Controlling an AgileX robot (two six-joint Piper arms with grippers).
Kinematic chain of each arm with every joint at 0, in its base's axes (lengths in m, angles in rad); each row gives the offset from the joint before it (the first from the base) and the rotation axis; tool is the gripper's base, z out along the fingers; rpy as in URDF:
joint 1: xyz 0 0 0.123 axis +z
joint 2: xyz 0 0 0 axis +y
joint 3: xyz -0.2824 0 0.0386 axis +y
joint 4: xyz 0.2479 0 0.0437 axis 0.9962 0 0.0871
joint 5: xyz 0 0 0 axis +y
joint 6: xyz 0.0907 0 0.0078 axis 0.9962 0 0.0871
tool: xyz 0 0 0 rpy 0 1.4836 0
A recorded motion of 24 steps. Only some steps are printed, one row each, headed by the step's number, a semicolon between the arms.
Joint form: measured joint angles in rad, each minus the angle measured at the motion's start. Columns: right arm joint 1, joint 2, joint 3, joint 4, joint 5, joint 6; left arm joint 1, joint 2, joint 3, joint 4, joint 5, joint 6.
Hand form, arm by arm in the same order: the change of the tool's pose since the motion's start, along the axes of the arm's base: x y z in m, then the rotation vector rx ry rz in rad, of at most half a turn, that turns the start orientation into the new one. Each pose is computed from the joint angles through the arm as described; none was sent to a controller.
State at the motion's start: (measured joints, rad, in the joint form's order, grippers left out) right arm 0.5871 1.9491 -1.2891 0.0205 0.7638 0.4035; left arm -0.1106 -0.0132 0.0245 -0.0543 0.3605 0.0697
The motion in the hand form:
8: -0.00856 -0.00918 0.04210 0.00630 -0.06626 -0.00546; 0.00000 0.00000 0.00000 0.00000 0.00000 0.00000
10: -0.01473 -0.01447 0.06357 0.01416 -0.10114 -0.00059; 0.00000 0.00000 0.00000 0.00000 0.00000 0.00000
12: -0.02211 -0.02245 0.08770 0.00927 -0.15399 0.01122; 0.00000 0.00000 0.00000 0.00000 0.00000 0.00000
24: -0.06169 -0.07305 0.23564 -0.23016 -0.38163 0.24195; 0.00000 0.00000 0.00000 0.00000 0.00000 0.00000
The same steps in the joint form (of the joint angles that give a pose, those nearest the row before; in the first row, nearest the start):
8: 0.0000 -0.1148 0.0000 -0.0446 0.0562 0.0283; 0.0000 0.0000 0.0000 0.0000 0.0000 0.0000
10: 0.0000 -0.1752 0.0000 -0.0585 0.0833 0.0283; 0.0000 0.0000 0.0000 0.0000 0.0000 0.0000
12: 0.0000 -0.2446 0.0000 -0.0942 0.1117 0.0283; 0.0000 0.0000 0.0000 0.0000 0.0000 0.0000
24: 0.0000 -0.4783 -0.2916 -0.3135 0.5370 -0.2737; 0.0000 0.0000 0.0000 0.0000 0.0000 0.0000

